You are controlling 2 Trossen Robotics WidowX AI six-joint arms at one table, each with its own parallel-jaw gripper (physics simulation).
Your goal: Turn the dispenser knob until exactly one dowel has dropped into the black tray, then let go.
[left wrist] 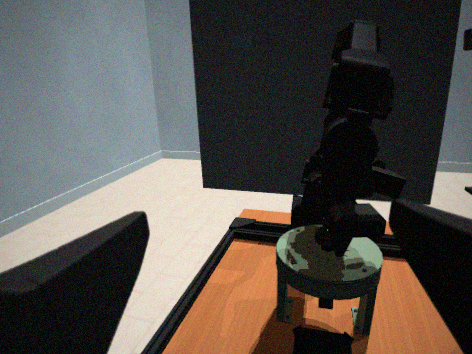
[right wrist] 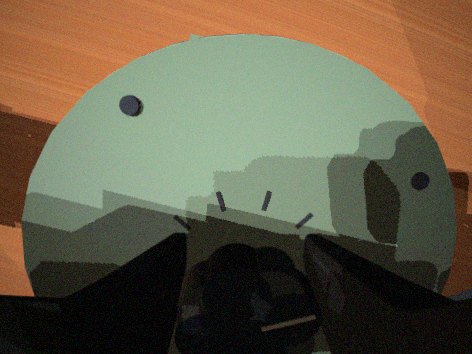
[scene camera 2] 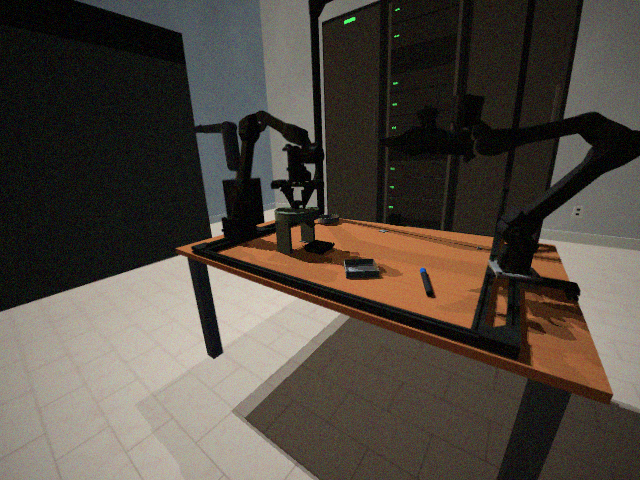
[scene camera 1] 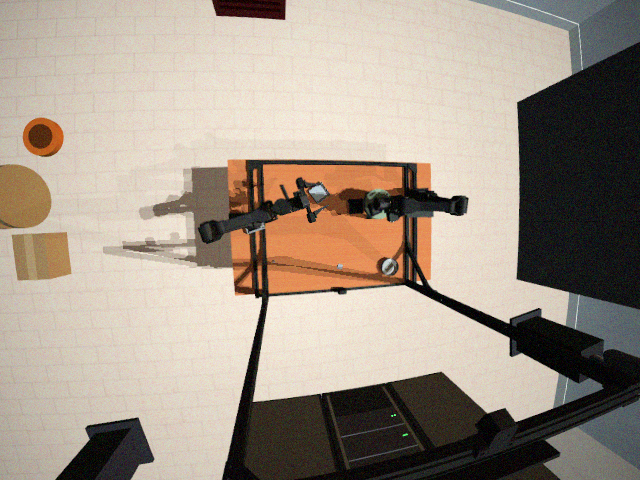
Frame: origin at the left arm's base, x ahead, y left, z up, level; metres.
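Seen in the pictures: left gripper, fingertip midpoint: (left wrist: pixel 267 217) (scene camera 2: pixel 381 141) (scene camera 1: pixel 325 194); right gripper, fingertip midpoint: (left wrist: pixel 335 248) (right wrist: pixel 245 246) (scene camera 2: pixel 298 208); left arm's base at its link origin: (scene camera 2: pixel 513 268); right arm's base at its link origin: (left wrist: pixel 311 205) (scene camera 2: pixel 238 218) (scene camera 1: pixel 420 196).
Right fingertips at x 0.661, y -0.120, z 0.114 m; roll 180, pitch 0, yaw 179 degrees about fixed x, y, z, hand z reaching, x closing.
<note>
Pixels of each thing's top centre, then the offset from my right fingertips to it.
- green round dispenser at its top centre: (right wrist: pixel 243 276) (left wrist: pixel 327 247) (scene camera 2: pixel 296 208) (scene camera 1: pixel 379 203) dx +0.001, dy +0.012, dz +0.001 m
- black tray at its top centre: (left wrist: pixel 322 352) (scene camera 2: pixel 318 244) (scene camera 1: pixel 356 206) dx -0.086, dy +0.033, dz -0.122 m
- grey-lined box at its top centre: (scene camera 2: pixel 360 264) (scene camera 1: pixel 319 192) dx -0.265, dy +0.167, dz -0.126 m
- blue-tipped marker at its top centre: (scene camera 2: pixel 426 277) dx -0.444, dy +0.199, dz -0.130 m
- round dish at its top centre: (scene camera 2: pixel 328 216) (scene camera 1: pixel 390 267) dx +0.013, dy -0.379, dz -0.114 m
- small grey piece at its top centre: (scene camera 2: pixel 383 230) (scene camera 1: pixel 340 266) dx -0.276, dy -0.275, dz -0.143 m
The green round dispenser (scene camera 2: pixel 283 232) (left wrist: pixel 367 252) (right wrist: pixel 200 100) stands on legs near the right arm. Its dark lobed knob (right wrist: pixel 250 295) is on top, with a pale line toward the lower right in the right wrist view. My right gripper (scene camera 2: pixel 297 202) (right wrist: pixel 245 246) points down and is shut on the knob, one finger on each side. The black tray (scene camera 1: pixel 355 206) (scene camera 2: pixel 318 246) (left wrist: pixel 322 340) lies on the table at the dispenser's open side. Its inside is too dark to tell whether a dowel lies there. My left gripper (scene camera 2: pixel 388 141) (left wrist: pixel 267 217) is open, empty and high above the table.
A grey-lined box (scene camera 1: pixel 318 192) (scene camera 2: pixel 361 268) lies below the left gripper. A blue-tipped marker (scene camera 2: pixel 426 282) lies nearer the left arm. A round dish (scene camera 1: pixel 388 266) (scene camera 2: pixel 327 219) and a small grey piece (scene camera 1: pixel 339 266) (scene camera 2: pixel 383 230) lie elsewhere on the table. Black rails edge the work area.
</note>
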